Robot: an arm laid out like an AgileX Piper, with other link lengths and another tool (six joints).
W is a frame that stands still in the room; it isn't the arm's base.
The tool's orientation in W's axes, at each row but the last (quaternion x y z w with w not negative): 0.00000 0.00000 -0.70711 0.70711; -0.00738 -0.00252 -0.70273 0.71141; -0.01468 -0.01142 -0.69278 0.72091; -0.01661 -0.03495 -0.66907 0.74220; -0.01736 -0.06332 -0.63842 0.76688; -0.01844 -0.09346 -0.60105 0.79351
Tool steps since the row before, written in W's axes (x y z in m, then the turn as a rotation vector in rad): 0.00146 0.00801 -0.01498 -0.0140 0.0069 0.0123; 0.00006 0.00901 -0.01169 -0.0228 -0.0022 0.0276; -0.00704 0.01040 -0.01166 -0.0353 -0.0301 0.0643; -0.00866 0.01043 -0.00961 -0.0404 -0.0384 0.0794; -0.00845 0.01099 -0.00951 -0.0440 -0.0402 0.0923; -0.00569 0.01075 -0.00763 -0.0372 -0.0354 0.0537
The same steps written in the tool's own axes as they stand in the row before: -0.00801 0.00146 -0.01498 -0.0069 -0.0140 0.0123; -0.00917 0.00025 -0.01156 0.0023 -0.0230 0.0274; -0.01109 -0.00656 -0.01129 0.0310 -0.0368 0.0630; -0.01194 -0.00774 -0.00858 0.0398 -0.0424 0.0776; -0.01337 -0.00678 -0.00761 0.0425 -0.0456 0.0905; -0.01300 -0.00311 -0.00525 0.0331 -0.0409 0.0524
